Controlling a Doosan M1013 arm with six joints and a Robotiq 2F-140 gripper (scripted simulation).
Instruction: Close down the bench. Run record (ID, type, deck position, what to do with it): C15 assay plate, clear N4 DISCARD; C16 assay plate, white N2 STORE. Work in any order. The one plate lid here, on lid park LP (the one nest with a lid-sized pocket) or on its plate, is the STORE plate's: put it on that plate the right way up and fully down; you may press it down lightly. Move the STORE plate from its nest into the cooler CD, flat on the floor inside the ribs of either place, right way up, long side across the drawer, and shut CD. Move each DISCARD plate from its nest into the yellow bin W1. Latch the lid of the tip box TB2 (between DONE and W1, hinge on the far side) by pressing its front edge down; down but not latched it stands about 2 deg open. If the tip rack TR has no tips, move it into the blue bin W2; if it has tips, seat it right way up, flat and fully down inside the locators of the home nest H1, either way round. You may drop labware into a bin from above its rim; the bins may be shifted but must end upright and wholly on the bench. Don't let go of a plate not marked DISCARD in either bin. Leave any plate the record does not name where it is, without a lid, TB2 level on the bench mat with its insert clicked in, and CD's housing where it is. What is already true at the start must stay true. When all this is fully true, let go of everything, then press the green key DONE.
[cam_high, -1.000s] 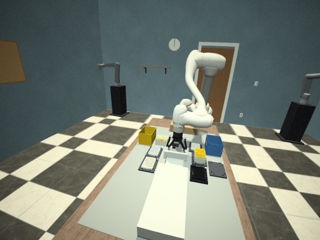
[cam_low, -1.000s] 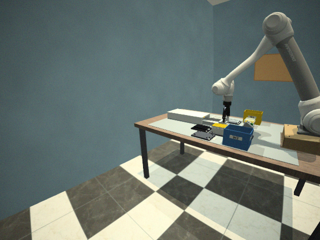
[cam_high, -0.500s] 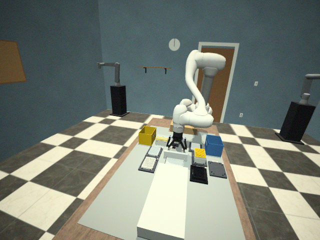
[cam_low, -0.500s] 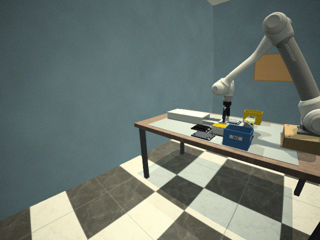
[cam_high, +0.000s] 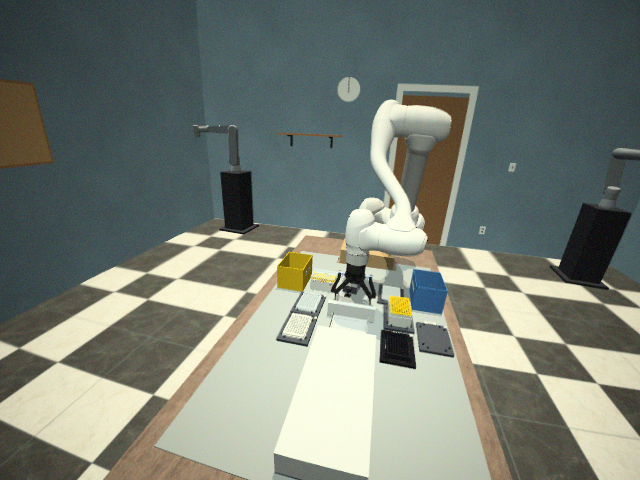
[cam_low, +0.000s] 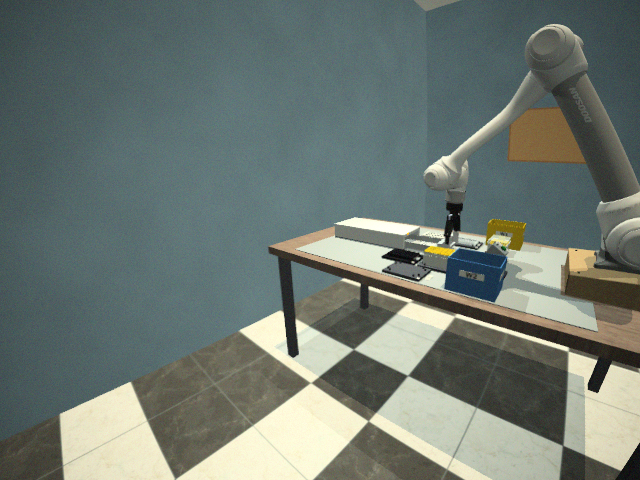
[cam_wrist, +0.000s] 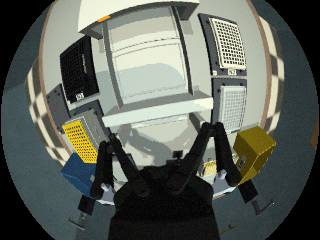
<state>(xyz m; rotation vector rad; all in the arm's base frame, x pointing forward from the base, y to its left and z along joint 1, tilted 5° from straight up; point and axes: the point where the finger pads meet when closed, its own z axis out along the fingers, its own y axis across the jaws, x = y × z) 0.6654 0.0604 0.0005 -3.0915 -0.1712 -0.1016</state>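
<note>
The clear plate lid is 21 cm behind my hand, 15 cm to the left of it and 3 cm below it. The rest, counted from my hand: cooler drawer (13 cm ahead, 1 cm to the left, 2 cm below); clear plate (19 cm to the right, 3 cm below); yellow-topped tip rack (5 cm behind, 19 cm to the left, 1 cm above).
</note>
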